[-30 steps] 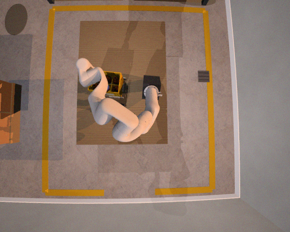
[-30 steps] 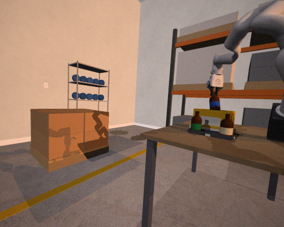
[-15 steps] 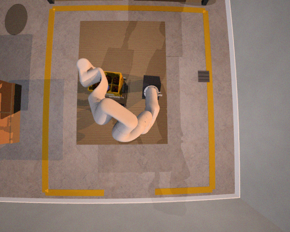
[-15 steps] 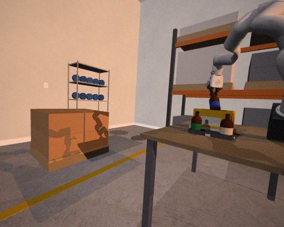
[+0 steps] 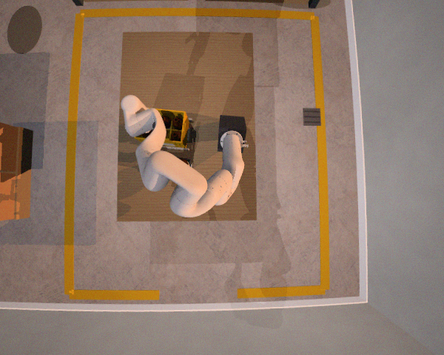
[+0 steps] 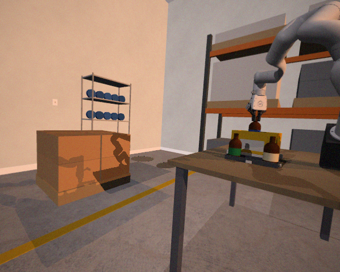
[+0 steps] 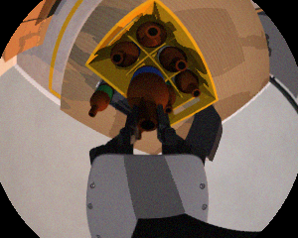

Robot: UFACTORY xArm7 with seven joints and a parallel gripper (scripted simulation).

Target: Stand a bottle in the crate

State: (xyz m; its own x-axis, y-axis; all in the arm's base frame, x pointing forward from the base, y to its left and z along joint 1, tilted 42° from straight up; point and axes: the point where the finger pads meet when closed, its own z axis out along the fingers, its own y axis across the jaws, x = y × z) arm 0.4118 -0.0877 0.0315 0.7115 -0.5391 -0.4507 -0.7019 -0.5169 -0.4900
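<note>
The yellow crate lies 180 mm below my hand and 40 mm to the right of it. From my hand the other things lie so: dark tray 250 mm below, 180 mm to the left, 30 mm behind.
</note>
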